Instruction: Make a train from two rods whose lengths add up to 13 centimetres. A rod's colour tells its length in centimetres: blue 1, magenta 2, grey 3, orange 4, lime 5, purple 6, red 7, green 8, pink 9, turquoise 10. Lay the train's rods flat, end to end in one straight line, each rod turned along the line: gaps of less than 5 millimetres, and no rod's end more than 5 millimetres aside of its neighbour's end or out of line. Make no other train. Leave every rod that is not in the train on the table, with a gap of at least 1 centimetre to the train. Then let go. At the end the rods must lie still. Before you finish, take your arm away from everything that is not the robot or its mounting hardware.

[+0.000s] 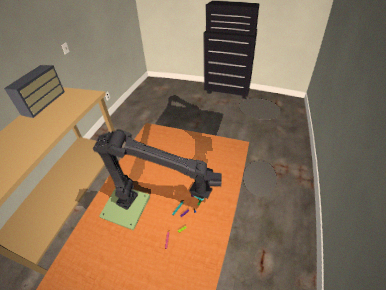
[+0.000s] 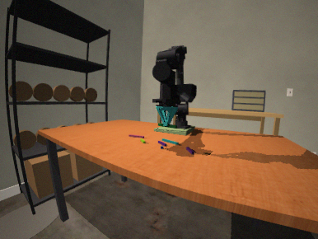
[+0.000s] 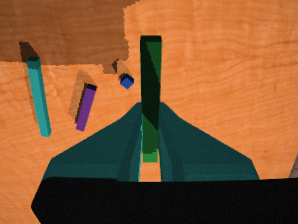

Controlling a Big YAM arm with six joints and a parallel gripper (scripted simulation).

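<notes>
My hand is 4 cm past the lime rod, 16 cm to the left of it and 11 cm above it. The rest, counted from my hand: green rod: 1 cm below; then tiny blue rod: 2 cm behind, 3 cm to the right, 11 cm below; then turquoise rod: 12 cm behind, 6 cm to the right, 11 cm below.
</notes>
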